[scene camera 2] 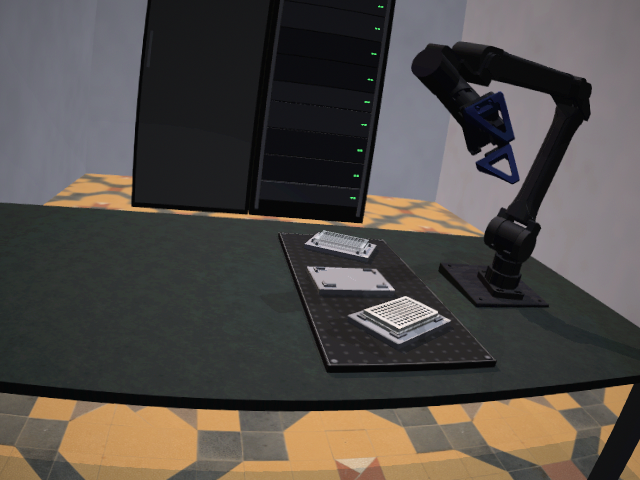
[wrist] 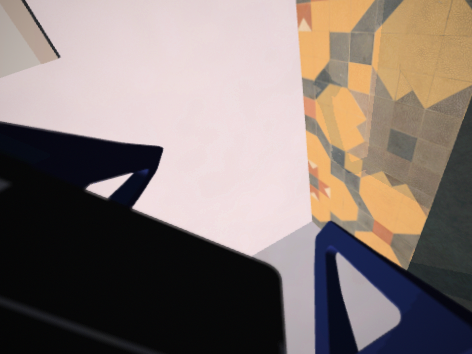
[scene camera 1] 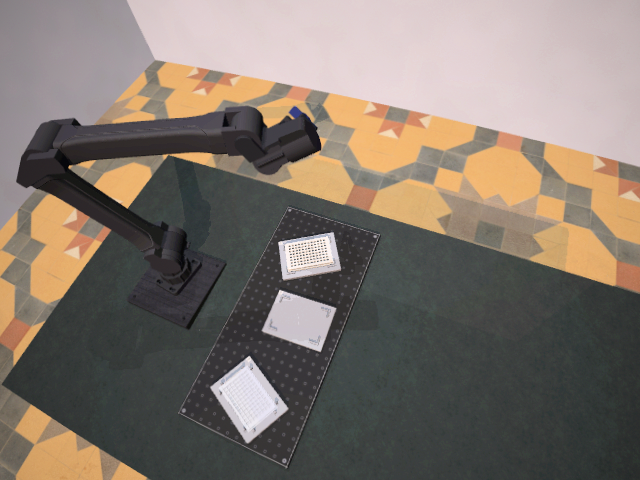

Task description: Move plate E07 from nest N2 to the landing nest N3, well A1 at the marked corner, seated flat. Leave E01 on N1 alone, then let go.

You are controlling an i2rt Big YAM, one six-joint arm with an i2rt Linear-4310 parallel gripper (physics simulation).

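Note:
A cream plate with dark wells (scene camera 1: 310, 253) (scene camera 2: 402, 312) sits on a light nest (scene camera 1: 336, 265) (scene camera 2: 413, 334) at one end of the perforated board. A clear, whitish plate (scene camera 1: 249, 397) (scene camera 2: 341, 241) sits on another nest (scene camera 1: 281, 409) (scene camera 2: 369, 253) at the other end. The bare nest (scene camera 1: 299, 321) (scene camera 2: 351, 279) between them, with corner brackets, carries no plate. The labels are too small to read, so I cannot tell which plate is E07. My gripper (scene camera 2: 515, 160) (wrist: 244, 195) is open and empty, high above the table and tilted away from the plates; its fingers are mostly hidden in scene camera 1.
The black perforated board (scene camera 1: 206, 384) (scene camera 2: 361, 356) lies on the dark green table (scene camera 1: 465, 361) (scene camera 2: 155, 310), beside the arm's base plate (scene camera 1: 199, 304) (scene camera 2: 460, 284). Dark cabinets (scene camera 2: 201, 103) stand beyond the table.

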